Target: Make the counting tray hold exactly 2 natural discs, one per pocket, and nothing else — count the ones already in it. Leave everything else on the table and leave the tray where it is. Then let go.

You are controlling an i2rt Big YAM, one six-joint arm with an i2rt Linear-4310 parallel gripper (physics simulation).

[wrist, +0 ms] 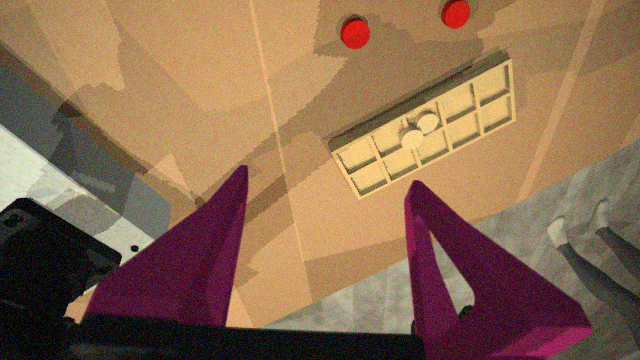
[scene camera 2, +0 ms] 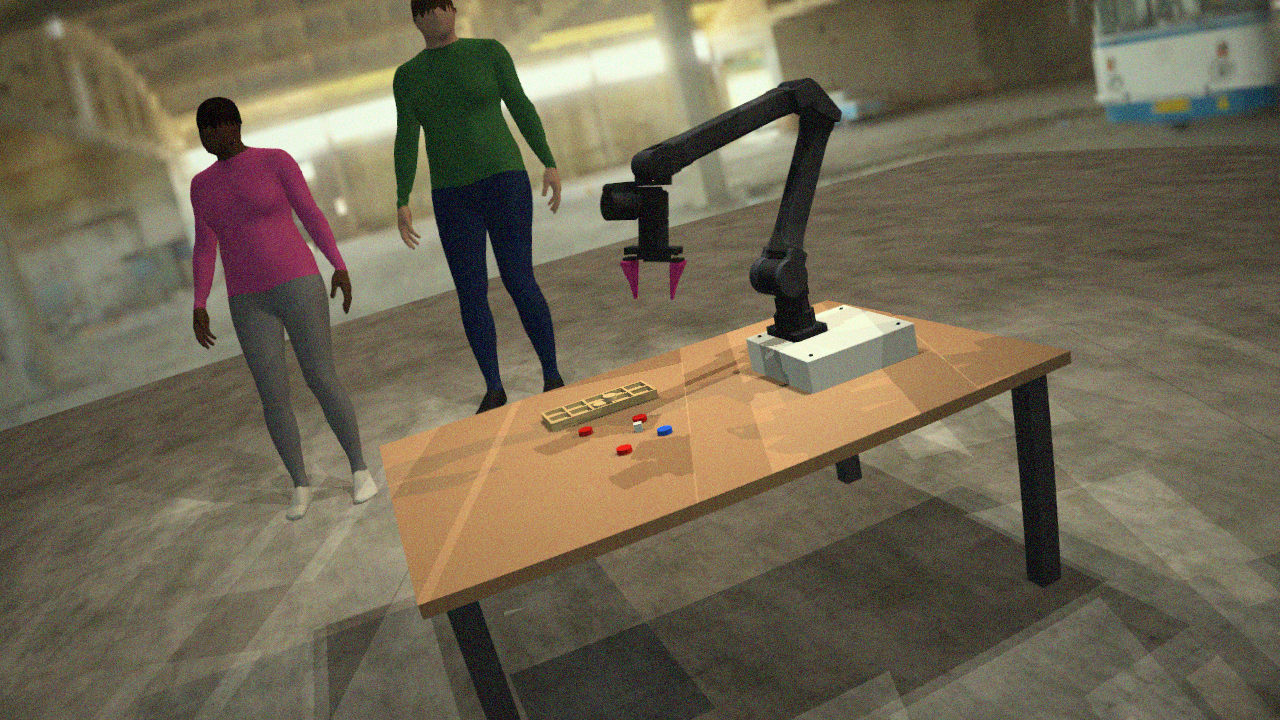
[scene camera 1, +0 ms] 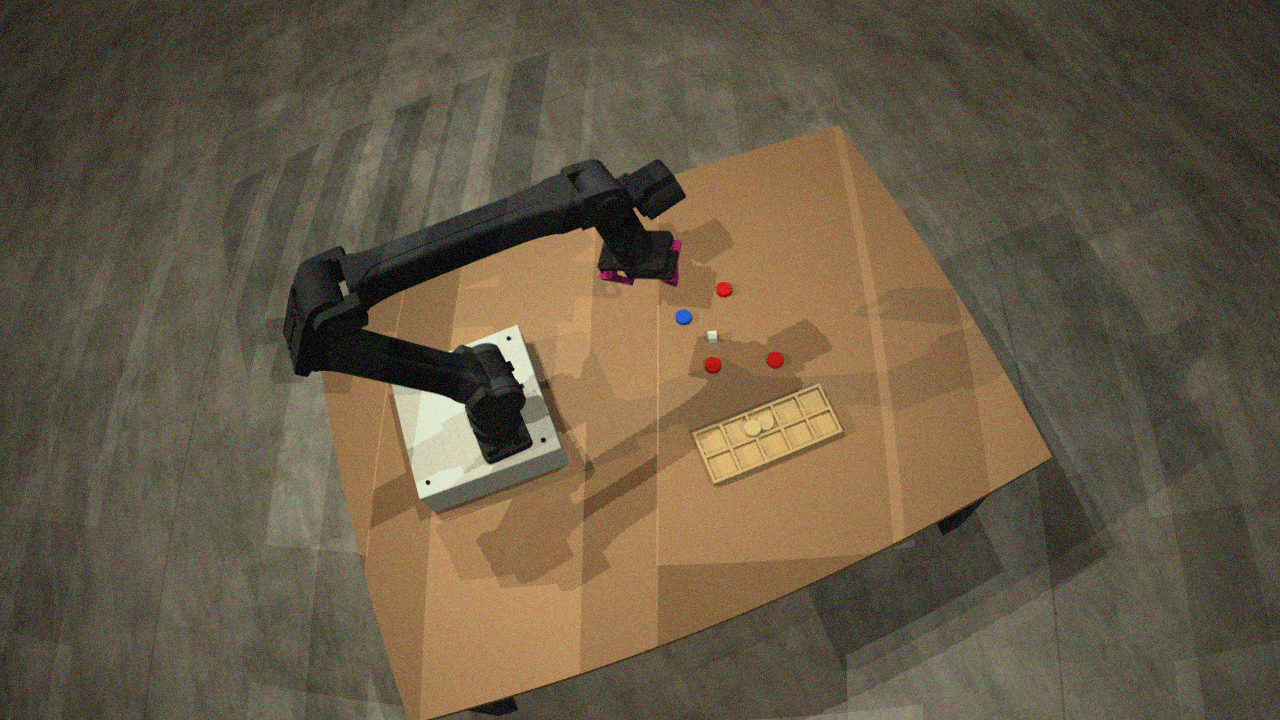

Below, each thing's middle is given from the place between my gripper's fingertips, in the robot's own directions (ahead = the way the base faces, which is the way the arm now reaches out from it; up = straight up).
I see the counting tray (scene camera 1: 805,419) 23 cm below my hand, 22 cm to the right of it and 9 cm ahead of it.
